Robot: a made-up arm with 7 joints. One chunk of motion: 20 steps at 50 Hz.
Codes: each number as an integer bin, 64 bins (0 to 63) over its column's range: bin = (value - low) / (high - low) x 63, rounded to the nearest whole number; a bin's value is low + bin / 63 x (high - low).
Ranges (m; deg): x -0.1..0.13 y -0.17..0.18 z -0.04..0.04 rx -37..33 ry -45..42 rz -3..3
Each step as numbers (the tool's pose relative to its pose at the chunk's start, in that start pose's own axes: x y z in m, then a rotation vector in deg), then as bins.
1 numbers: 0.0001 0.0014 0.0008 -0.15 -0.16 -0.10
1 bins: 27 31 32 33 32 30
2 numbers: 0.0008 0.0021 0.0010 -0.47 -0.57 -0.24
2 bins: 28 31 32 33 32 29
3 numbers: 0.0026 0.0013 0.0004 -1.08 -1.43 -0.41
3 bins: 28 31 32 32 32 27
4 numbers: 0.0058 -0.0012 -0.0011 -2.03 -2.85 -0.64
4 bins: 29 30 31 31 31 25
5 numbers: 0.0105 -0.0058 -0.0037 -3.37 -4.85 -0.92
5 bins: 30 30 29 30 29 22
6 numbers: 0.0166 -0.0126 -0.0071 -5.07 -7.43 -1.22
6 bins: 32 28 26 29 27 19
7 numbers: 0.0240 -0.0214 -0.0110 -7.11 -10.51 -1.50
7 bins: 34 27 23 27 25 16
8 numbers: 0.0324 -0.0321 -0.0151 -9.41 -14.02 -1.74
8 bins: 36 25 20 25 22 13
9 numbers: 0.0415 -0.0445 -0.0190 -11.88 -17.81 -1.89
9 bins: 39 23 17 23 20 12
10 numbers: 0.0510 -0.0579 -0.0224 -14.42 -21.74 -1.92
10 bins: 41 20 14 20 17 11
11 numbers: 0.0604 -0.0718 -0.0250 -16.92 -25.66 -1.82
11 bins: 44 18 12 18 14 12
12 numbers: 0.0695 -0.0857 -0.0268 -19.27 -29.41 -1.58
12 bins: 46 15 10 16 11 15
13 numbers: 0.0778 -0.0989 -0.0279 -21.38 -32.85 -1.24
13 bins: 49 13 10 14 9 18
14 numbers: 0.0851 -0.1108 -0.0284 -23.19 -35.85 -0.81
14 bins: 51 11 9 12 7 23
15 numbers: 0.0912 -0.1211 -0.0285 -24.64 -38.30 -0.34
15 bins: 52 9 9 11 5 28
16 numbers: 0.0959 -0.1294 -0.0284 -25.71 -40.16 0.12
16 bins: 54 7 9 10 4 33
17 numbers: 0.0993 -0.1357 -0.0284 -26.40 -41.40 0.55
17 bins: 55 6 9 10 3 37
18 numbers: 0.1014 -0.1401 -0.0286 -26.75 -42.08 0.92
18 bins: 55 5 9 9 2 41
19 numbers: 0.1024 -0.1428 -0.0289 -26.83 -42.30 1.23
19 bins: 55 5 9 9 2 44
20 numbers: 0.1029 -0.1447 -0.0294 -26.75 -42.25 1.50
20 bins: 56 5 8 9 2 47
